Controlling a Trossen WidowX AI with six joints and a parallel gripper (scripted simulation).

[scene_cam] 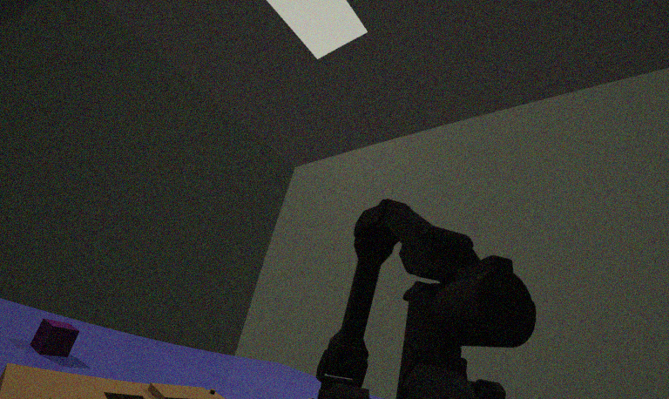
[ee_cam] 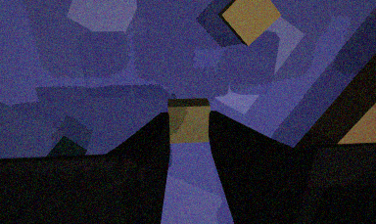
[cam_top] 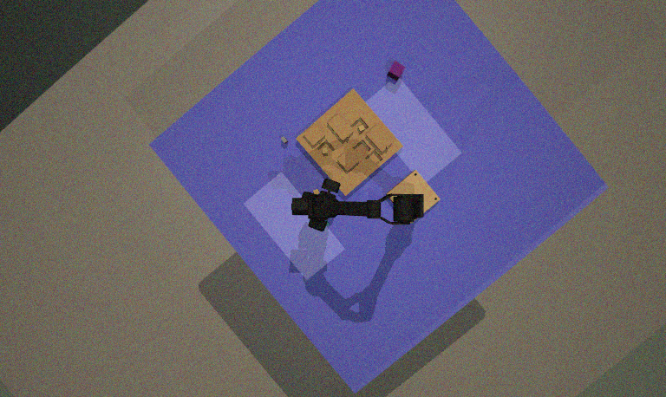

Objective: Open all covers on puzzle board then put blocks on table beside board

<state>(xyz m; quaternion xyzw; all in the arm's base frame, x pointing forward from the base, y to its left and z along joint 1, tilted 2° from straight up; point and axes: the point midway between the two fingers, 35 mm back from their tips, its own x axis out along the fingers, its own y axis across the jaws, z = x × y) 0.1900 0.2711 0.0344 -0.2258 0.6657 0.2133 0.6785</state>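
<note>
Right now my gripper tip is 70 mm past the small green block, 40 mm to the right of it and 10 mm above it. From my gripper tip the other things lie so: small grey block (300 mm ahead, 10 mm to the right, 10 mm below); then magenta block (270 mm ahead, 510 mm to the right).
</note>
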